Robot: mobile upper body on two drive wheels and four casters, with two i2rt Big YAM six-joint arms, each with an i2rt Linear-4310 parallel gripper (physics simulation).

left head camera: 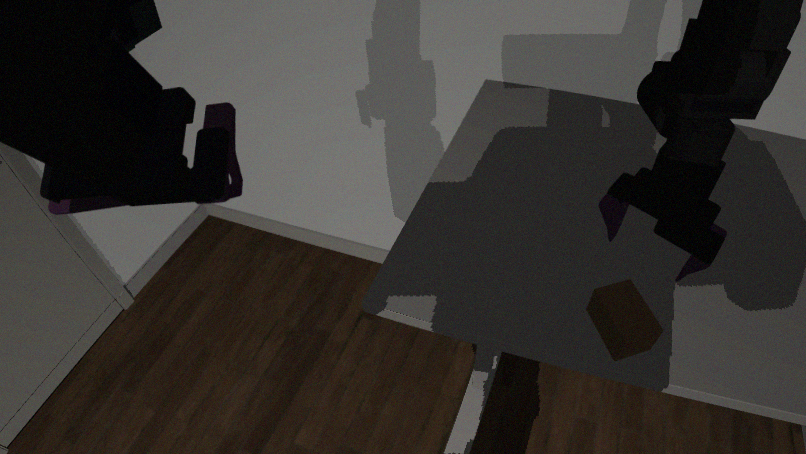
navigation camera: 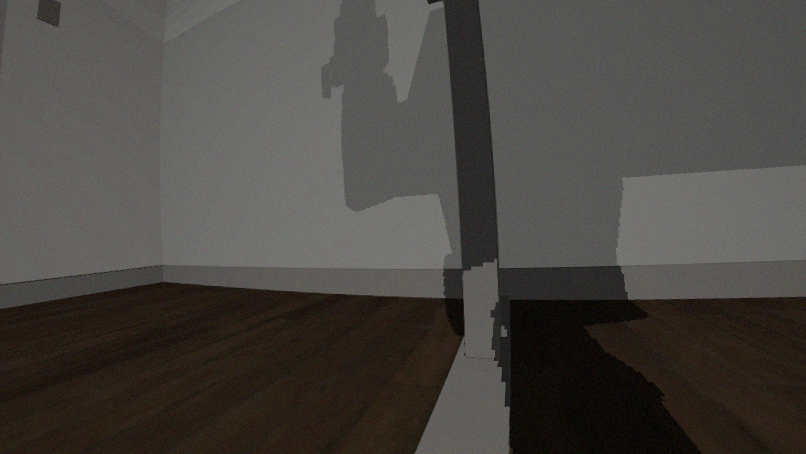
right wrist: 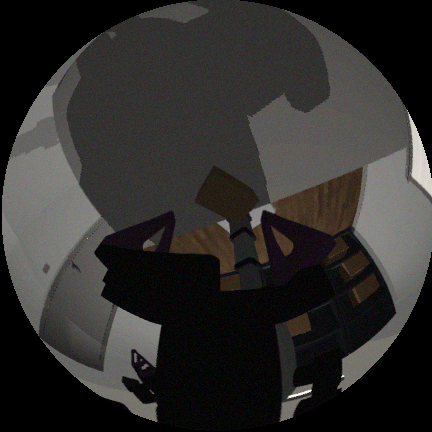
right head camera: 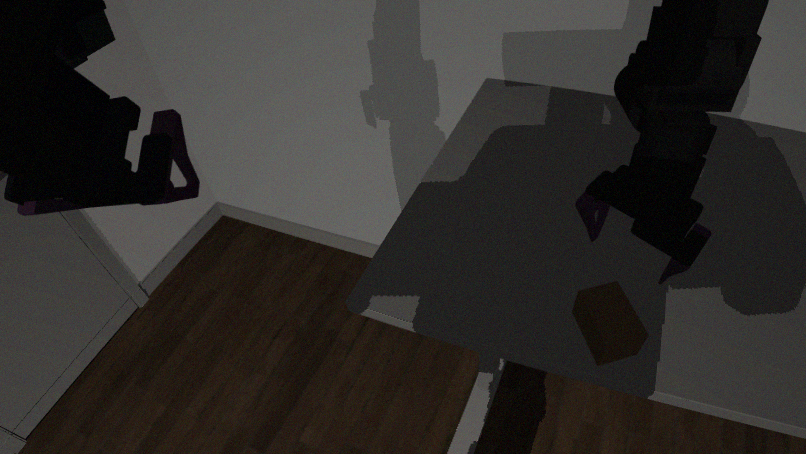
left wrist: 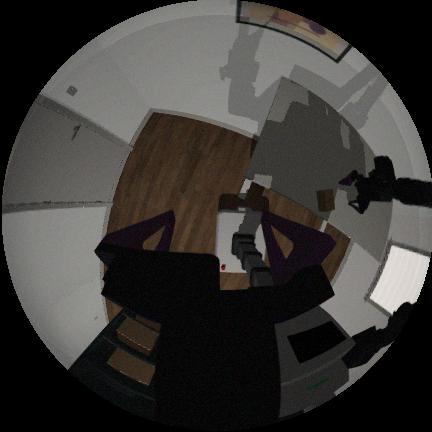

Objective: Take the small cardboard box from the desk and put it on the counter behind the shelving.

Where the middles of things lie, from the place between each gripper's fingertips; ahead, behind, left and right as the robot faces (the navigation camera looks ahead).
Scene:
I see my left gripper 460 mm to the left of the brown cardboard box [right head camera: 612, 330], 300 mm above it and 70 mm short of it.
The brown cardboard box lies 10 cm below my right hand, 3 cm behind it and 1 cm to the left of it.

